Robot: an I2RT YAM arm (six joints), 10 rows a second.
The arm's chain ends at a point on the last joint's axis. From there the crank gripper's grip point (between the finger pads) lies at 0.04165 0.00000 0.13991 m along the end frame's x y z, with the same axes.
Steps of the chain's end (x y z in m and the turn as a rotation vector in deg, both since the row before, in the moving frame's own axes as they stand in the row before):
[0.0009 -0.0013 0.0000 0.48 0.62 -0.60]
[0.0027 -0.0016 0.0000 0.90 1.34 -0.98]
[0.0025 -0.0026 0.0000 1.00 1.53 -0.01]
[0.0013 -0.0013 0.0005 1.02 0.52 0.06]
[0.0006 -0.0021 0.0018 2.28 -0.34 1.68]
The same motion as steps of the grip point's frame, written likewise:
[0.0024 -0.0029 -0.0005 0.48 0.62 -0.60]
[0.0059 -0.0045 -0.0010 0.90 1.34 -0.98]
[0.0062 -0.0050 -0.0012 1.00 1.53 -0.01]
[0.0026 -0.0037 0.0001 1.02 0.52 0.06]
[-0.0002 -0.0065 0.0020 2.28 -0.34 1.68]

